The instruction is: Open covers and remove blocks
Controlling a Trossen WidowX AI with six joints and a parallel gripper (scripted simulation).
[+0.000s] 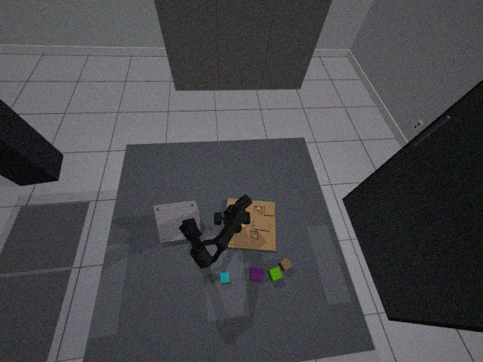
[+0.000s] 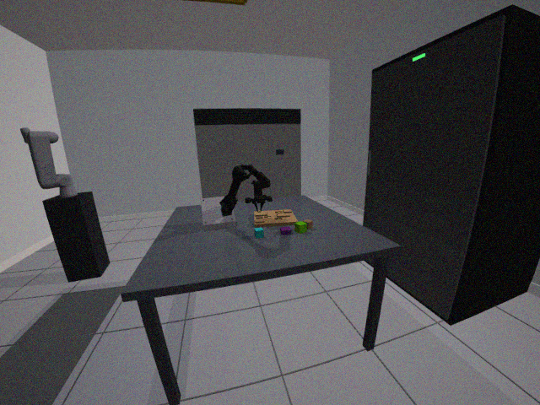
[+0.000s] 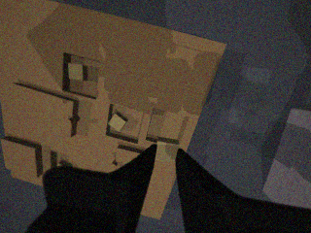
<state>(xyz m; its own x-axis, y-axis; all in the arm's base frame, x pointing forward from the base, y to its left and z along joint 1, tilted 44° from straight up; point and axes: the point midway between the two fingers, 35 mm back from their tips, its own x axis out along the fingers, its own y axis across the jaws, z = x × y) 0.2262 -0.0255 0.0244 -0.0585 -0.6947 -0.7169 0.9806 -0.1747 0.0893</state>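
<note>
Right now my gripper tip is 11 cm short of the puzzle board, 5 cm above it and 1 cm to the left of it. From my gripper tip the other things lie so: green block 30 cm to the right, 17 cm ahead, 5 cm below; then cyan block 26 cm to the right, 9 cm behind, 5 cm below; then purple block 28 cm to the right, 8 cm ahead, 6 cm below.
</note>
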